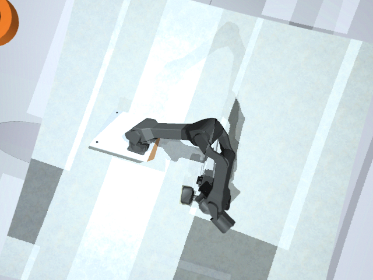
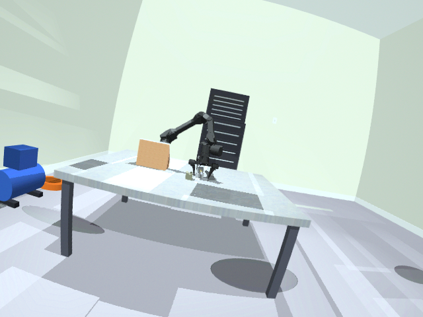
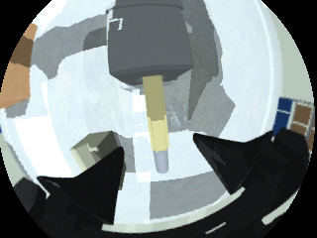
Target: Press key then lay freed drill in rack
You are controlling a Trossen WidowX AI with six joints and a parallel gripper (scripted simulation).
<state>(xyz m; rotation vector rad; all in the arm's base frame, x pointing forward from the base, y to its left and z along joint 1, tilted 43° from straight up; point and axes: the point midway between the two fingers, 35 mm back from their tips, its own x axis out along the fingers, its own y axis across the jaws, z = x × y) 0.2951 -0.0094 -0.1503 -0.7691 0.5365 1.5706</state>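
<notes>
Now: gripper tip 70 mm past the beige ribbed rack and 30 mm to the left of it. Also, from my gripper tip: small dark part (30 mm behind, 180 mm to the left, 30 mm above); then small grey fixture (30 mm behind, 150 mm to the left, 20 mm above).
</notes>
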